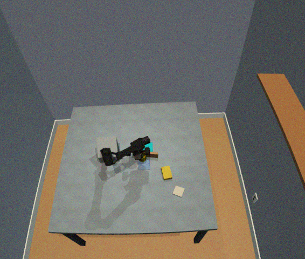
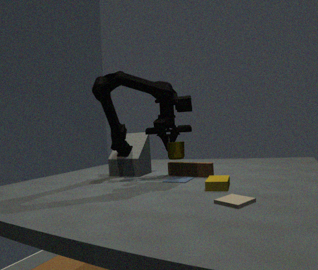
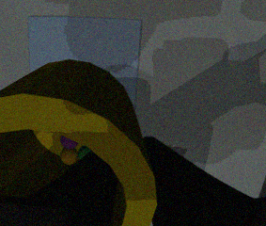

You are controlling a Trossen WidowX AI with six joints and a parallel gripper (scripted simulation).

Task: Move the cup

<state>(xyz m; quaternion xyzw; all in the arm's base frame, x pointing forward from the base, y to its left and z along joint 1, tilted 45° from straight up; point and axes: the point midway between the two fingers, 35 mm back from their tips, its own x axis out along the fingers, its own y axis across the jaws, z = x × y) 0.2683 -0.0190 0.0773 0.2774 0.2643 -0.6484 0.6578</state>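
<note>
Now: gripper tip 70 mm short of the cyan pad, 170 mm to the right of it and 130 mm above it. Round my gripper tip: yellow cup: 20 mm ahead; light blue pad: 40 mm ahead, 10 mm to the right, 130 mm below; brown bar: 50 mm ahead, 80 mm to the left, 100 mm below.
</note>
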